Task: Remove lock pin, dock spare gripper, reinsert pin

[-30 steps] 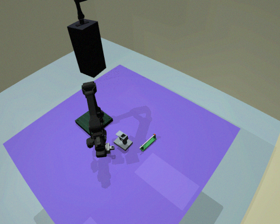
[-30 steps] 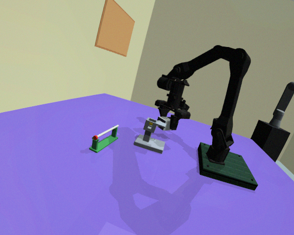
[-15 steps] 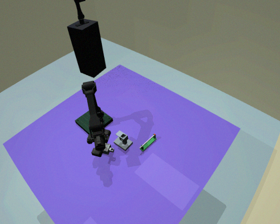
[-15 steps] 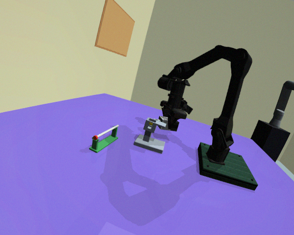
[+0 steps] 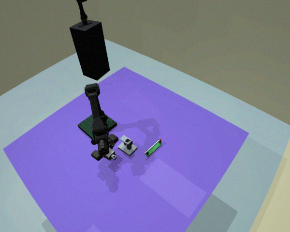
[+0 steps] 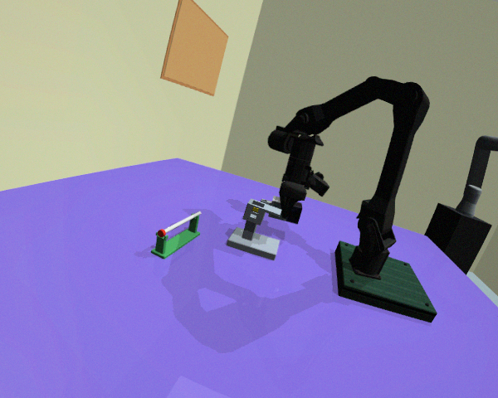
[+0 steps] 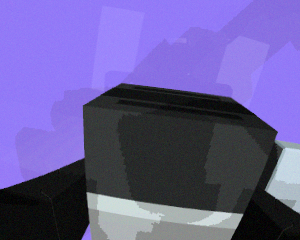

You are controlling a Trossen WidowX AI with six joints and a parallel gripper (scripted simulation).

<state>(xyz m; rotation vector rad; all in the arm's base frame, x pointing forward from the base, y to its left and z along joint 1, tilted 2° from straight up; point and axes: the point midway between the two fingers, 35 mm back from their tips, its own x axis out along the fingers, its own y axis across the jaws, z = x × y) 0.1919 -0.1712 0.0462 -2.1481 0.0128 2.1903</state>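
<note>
Now: the grey mount 70 mm ahead of my gripper tip and 130 mm to the left of it. Also, from my gripper tip: spare gripper: 20 mm ahead, 10 mm above; then green cradle: 210 mm ahead, 210 mm to the left, 30 mm below.
</note>
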